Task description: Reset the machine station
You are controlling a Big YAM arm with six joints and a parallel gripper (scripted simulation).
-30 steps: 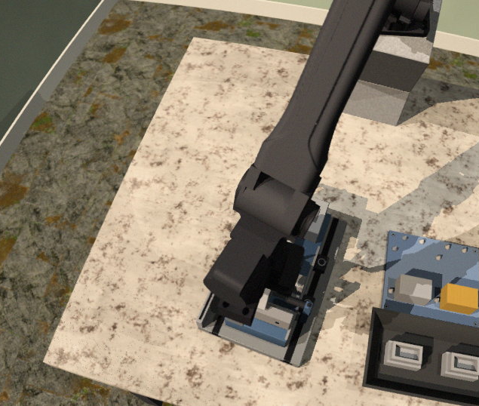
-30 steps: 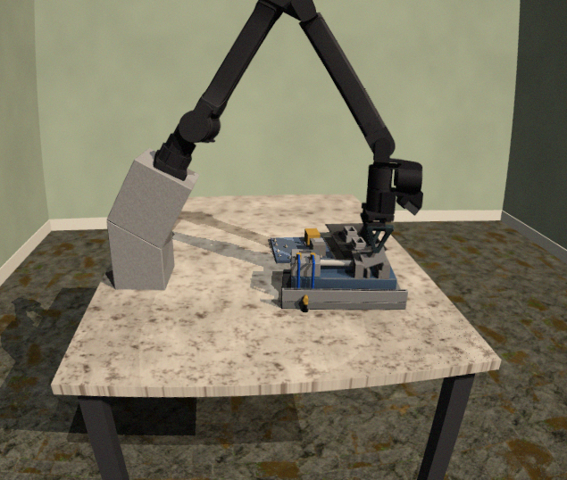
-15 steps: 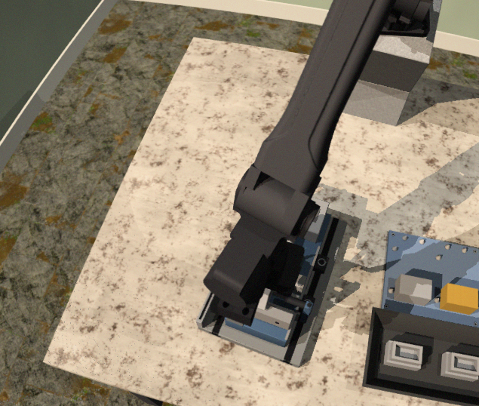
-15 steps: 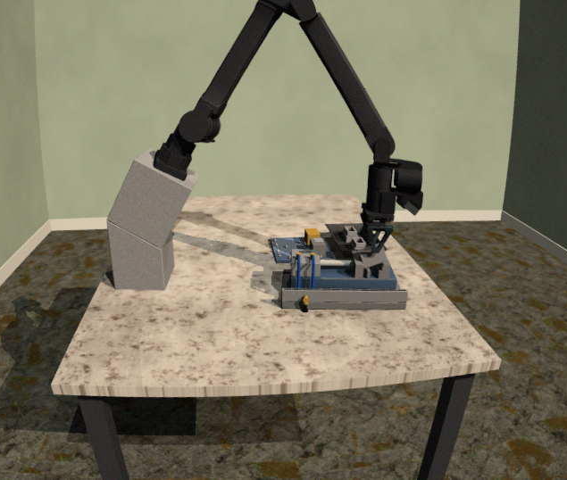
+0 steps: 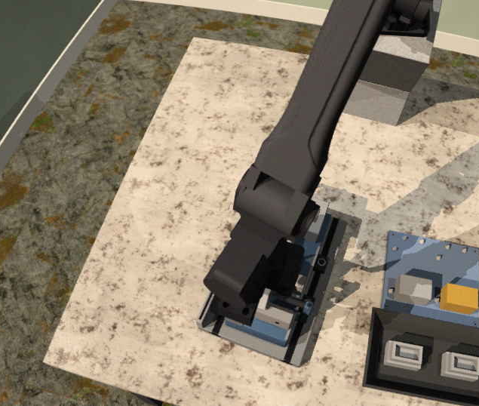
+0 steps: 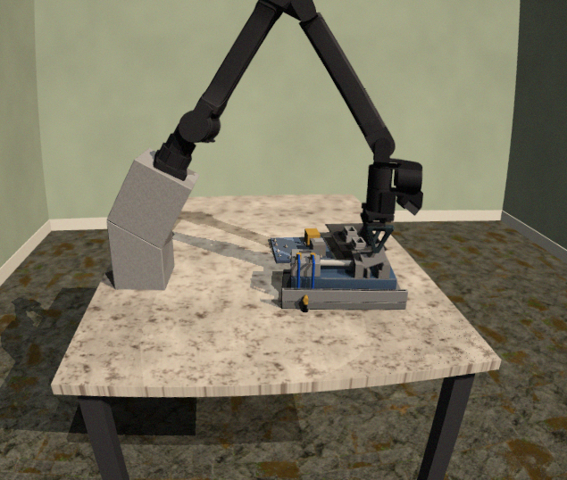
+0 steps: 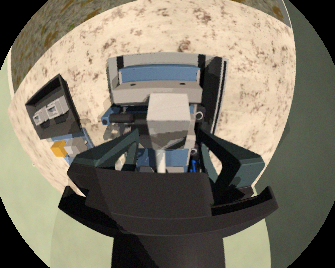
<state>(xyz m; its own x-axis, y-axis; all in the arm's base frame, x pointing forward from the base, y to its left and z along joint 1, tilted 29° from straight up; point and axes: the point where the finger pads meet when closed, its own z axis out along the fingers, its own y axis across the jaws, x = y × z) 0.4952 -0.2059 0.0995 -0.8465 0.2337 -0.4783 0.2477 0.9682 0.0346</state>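
My hand is 6 cm above the fixed jaw, 3 cm short of it and 1 cm to the right of it. Round my hand: hosed end block 16 cm behind, 6 cm to the left, 6 cm below; then infeed plate 33 cm to the left, 13 cm below, 8 cm behind; then dark rail 10 cm below, 9 cm behind, 6 cm to the right.
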